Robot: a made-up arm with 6 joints.
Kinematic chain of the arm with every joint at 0, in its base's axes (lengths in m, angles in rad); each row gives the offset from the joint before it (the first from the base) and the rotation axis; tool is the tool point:
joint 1: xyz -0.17 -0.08 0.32 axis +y
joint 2: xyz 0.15 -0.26 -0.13 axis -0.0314 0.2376 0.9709
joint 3: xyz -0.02 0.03 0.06 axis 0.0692 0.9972 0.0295
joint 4: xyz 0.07 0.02 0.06 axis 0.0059 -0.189 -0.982
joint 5: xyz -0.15 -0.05 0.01 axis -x
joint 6: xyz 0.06 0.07 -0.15 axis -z
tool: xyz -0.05 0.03 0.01
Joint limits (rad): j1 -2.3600..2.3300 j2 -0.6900..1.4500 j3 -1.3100..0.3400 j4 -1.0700..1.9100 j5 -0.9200..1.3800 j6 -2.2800..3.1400
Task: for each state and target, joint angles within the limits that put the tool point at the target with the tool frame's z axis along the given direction. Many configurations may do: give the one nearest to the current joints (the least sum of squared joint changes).
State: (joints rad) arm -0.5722 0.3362 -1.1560 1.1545 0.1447 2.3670
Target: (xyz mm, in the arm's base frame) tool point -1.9 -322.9 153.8 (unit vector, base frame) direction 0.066 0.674 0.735
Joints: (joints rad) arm -0.1594 0.3515 -0.3189 0.8933 0.9744 1.5696
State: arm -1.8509 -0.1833 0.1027 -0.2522 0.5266 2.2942
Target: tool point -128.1 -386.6 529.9 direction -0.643 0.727 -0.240
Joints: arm -2.2090 0.0035 0.2231 0.0805 0.8304 2.4677
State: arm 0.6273 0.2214 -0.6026 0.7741 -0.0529 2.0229
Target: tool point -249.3 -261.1 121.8 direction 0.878 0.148 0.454
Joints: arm 1.1548 0.5331 -0.0964 0.3962 0.1692 2.3621
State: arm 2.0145 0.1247 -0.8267 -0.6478 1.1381 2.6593
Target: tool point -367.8 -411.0 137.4 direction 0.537 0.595 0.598
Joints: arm 2.3300 0.4176 -0.8434 -0.4754 1.2059 2.7854
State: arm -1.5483 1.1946 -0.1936 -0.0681 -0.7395 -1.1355
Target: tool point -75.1 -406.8 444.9 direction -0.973 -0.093 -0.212
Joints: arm -1.9245 1.4500 -0.3511 -0.0633 -0.0068 -0.6849
